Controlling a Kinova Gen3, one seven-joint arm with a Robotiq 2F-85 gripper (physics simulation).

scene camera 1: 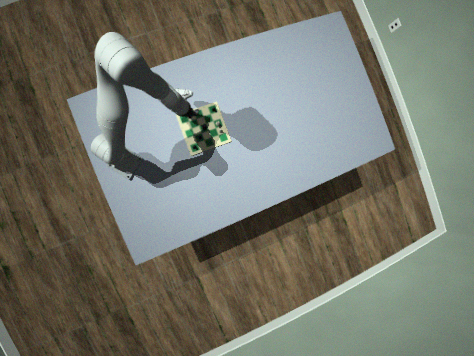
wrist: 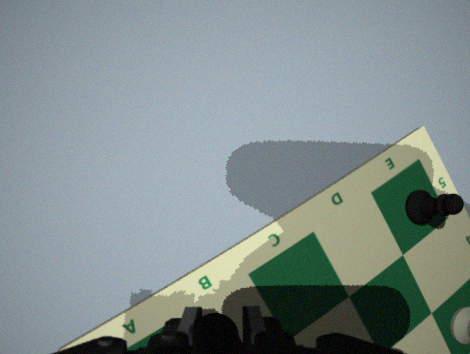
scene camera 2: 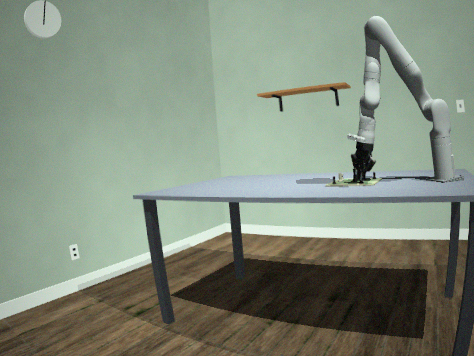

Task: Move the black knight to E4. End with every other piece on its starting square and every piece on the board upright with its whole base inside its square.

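Where they show: gripper, between the fingertips: point(scene camera 1: 190, 114) point(wrist: 222, 329) point(scene camera 2: 359, 180); arm's base, origin of its link: point(scene camera 1: 124, 160) point(scene camera 2: 444, 177).
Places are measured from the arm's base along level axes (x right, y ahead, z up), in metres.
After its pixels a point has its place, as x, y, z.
My gripper point(scene camera 1: 194, 116) @[-0.059, 0.385, 0.009] point(scene camera 2: 359, 180) @[-0.059, 0.385, 0.009] point(wrist: 222, 329) @[-0.059, 0.385, 0.009] is shut on a black piece, low over the chessboard point(scene camera 1: 220, 115) @[0.006, 0.523, -0.006] point(scene camera 2: 332, 185) @[-0.066, 0.508, -0.010] point(wrist: 240, 247) @[-0.079, 0.415, -0.006]. I take it as the black knight point(wrist: 215, 330) @[-0.060, 0.383, 0.005]; its dark round part shows between the fingers in the wrist view, its upper shape is hidden. Whether its base touches the board, I cannot tell. The light square E4 point(wrist: 440, 265) @[0.000, 0.498, -0.006] shows beside E5 in the wrist view, with no piece on the part that shows. A black pawn-like piece point(wrist: 422, 207) @[-0.036, 0.502, 0.003] stands upright on green E5.
A white piece point(scene camera 2: 341, 176) @[0.038, 0.485, 0.016] point(wrist: 462, 325) @[0.033, 0.486, 0.000] stands on the board, partly cut off in the wrist view. Black pieces stand upright on either side of the gripper, one point(scene camera 2: 334, 180) @[-0.037, 0.504, 0.008] to the left and one point(scene camera 2: 374, 175) @[0.091, 0.331, 0.010] to the right. The board lies on the blue-grey table point(scene camera 1: 300, 90) @[0.064, 0.987, -0.012] point(scene camera 2: 240, 187) @[-0.034, 0.964, -0.012].
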